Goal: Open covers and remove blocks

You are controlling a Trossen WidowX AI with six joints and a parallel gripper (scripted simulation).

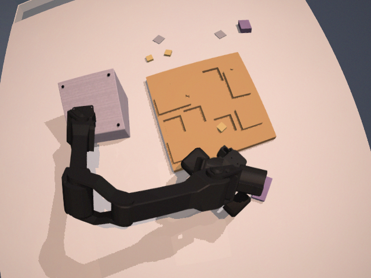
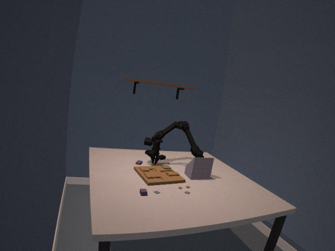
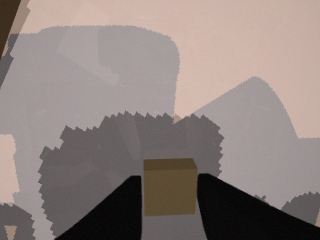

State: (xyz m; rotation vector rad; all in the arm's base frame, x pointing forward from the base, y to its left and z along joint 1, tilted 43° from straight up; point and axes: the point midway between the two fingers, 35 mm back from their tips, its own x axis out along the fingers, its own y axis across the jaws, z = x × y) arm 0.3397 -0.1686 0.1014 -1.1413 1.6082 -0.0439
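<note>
My gripper tip is 10 mm short of the orange puzzle board, 210 mm to the right of it and 10 mm below it. Round my gripper tip: flat purple block 130 mm ahead, 10 mm to the right.
</note>
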